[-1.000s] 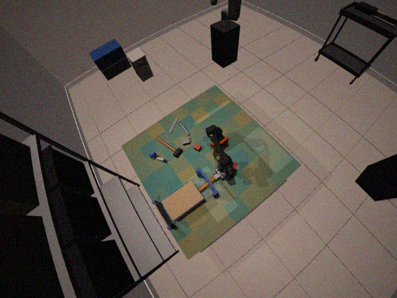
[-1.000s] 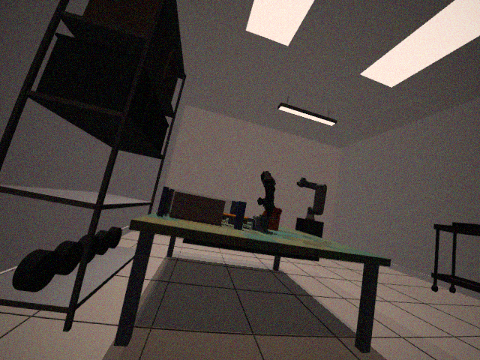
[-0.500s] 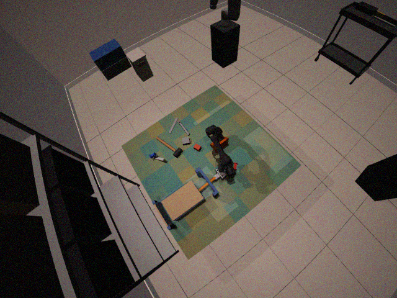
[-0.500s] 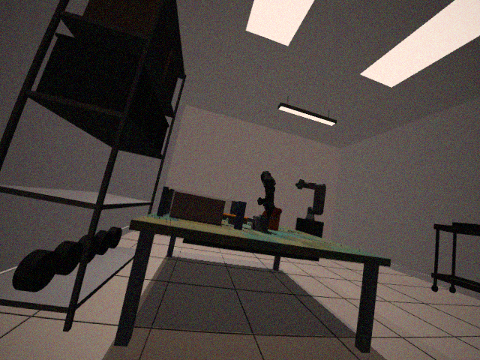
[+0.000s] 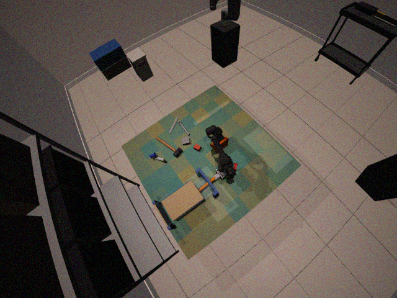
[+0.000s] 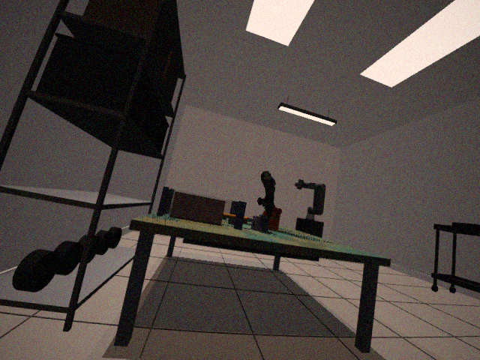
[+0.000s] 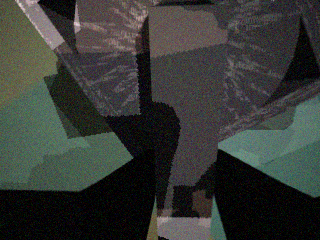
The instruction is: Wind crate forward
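My gripper tip is now 2 cm below the red-knobbed crank handle, 1 cm to the right of it and 1 cm past it. Also, from my gripper tip: red knob 5 cm above, 4 cm behind, 2 cm to the left; winch 6 cm below, 3 cm to the right, 3 cm ahead; grey block 50 cm to the right, 13 cm ahead, 7 cm below.
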